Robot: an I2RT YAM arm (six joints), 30 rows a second.
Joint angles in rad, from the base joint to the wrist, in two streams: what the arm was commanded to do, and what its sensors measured. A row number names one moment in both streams.
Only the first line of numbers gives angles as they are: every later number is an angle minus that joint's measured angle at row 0.
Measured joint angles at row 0: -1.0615 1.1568 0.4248 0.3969 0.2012 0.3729
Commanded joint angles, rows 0 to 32: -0.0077 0.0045 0.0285 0.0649 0.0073 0.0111; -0.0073 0.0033 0.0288 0.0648 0.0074 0.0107; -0.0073 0.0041 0.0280 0.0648 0.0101 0.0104; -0.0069 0.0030 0.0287 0.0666 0.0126 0.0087; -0.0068 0.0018 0.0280 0.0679 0.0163 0.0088; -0.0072 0.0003 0.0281 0.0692 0.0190 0.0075; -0.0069 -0.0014 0.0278 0.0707 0.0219 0.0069; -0.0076 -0.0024 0.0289 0.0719 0.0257 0.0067; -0.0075 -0.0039 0.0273 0.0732 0.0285 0.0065; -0.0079 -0.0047 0.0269 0.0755 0.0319 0.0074; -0.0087 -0.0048 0.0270 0.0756 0.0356 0.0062; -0.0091 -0.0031 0.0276 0.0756 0.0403 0.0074; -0.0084 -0.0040 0.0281 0.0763 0.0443 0.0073; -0.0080 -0.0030 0.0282 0.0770 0.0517 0.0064; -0.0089 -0.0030 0.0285 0.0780 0.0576 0.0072; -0.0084 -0.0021 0.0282 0.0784 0.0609 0.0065; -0.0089 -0.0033 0.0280 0.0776 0.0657 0.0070; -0.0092 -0.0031 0.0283 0.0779 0.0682 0.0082; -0.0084 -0.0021 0.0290 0.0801 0.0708 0.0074; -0.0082 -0.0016 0.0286 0.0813 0.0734 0.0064; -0.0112 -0.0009 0.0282 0.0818 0.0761 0.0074; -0.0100 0.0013 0.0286 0.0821 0.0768 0.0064; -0.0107 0.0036 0.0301 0.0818 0.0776 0.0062; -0.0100 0.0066 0.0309 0.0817 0.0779 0.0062; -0.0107 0.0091 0.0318 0.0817 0.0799 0.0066; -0.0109 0.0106 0.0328 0.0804 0.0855 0.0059; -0.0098 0.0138 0.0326 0.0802 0.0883 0.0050; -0.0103 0.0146 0.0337 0.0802 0.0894 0.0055; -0.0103 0.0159 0.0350 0.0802 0.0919 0.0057; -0.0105 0.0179 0.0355 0.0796 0.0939 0.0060; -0.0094 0.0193 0.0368 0.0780 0.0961 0.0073; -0.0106 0.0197 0.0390 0.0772 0.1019 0.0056; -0.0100 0.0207 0.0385 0.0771 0.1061 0.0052
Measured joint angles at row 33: 0.0000 0.0077 0.0015 0.0012 0.0527 0.0000
